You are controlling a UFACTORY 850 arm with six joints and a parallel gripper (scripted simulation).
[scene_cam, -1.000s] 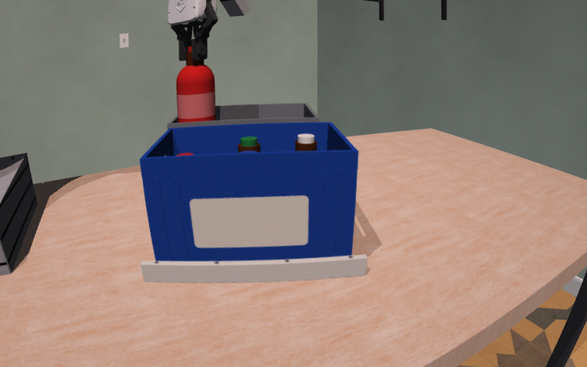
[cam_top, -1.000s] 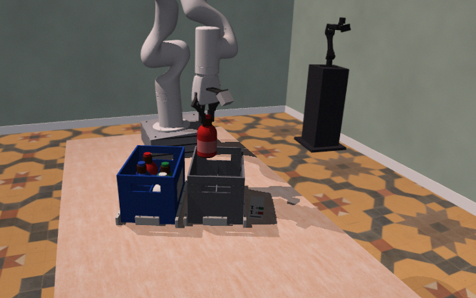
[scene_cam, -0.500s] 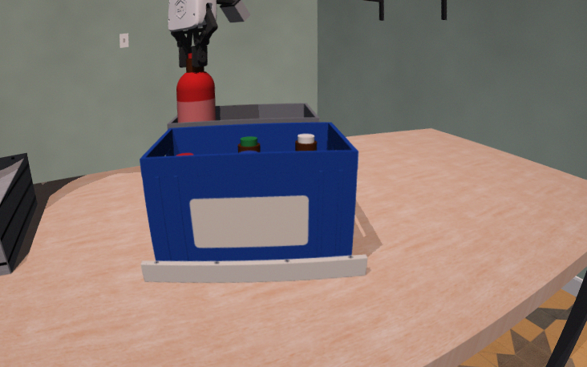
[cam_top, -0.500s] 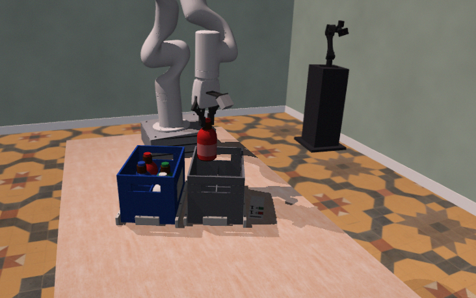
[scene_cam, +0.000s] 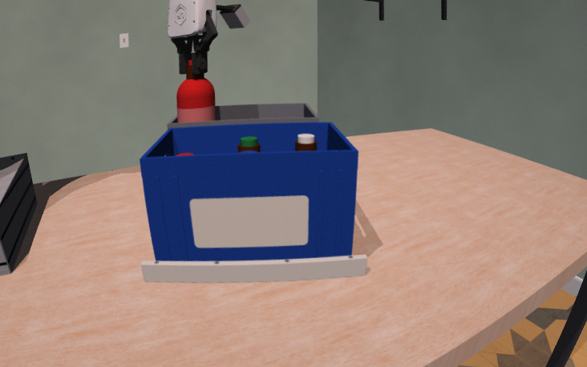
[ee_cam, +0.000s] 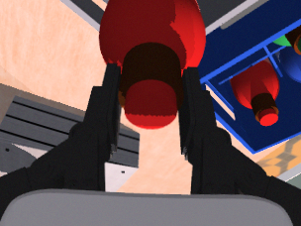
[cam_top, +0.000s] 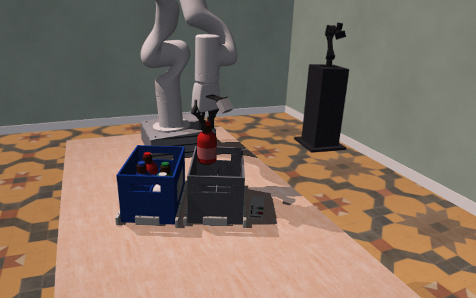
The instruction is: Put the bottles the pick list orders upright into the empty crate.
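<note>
Now: the red-label bottle 7 cm below my hand. Also, from my hand: grey crate 10 cm ahead, 2 cm to the left, 20 cm below; then blue crate 5 cm ahead, 20 cm to the right, 20 cm below; then green bottle 6 cm ahead, 16 cm to the right, 19 cm below.
</note>
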